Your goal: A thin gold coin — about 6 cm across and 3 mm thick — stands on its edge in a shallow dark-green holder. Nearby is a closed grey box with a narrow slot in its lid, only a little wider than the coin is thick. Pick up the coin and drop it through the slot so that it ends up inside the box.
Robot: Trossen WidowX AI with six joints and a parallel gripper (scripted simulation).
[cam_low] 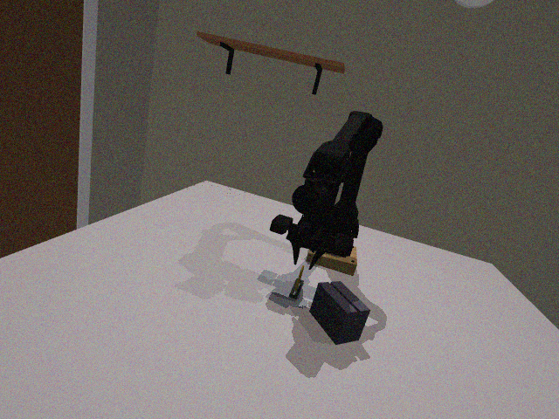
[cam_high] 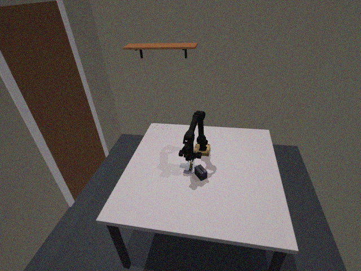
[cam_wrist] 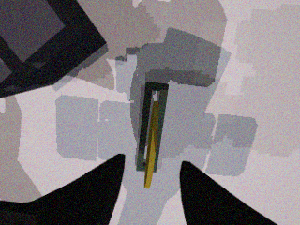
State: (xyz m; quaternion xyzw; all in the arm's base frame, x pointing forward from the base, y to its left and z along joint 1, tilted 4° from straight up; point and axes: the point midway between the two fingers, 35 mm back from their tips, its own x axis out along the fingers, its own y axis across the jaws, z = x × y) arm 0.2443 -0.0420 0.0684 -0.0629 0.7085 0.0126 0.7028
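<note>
My gripper tip is now 3 cm above the gold coin.
</note>
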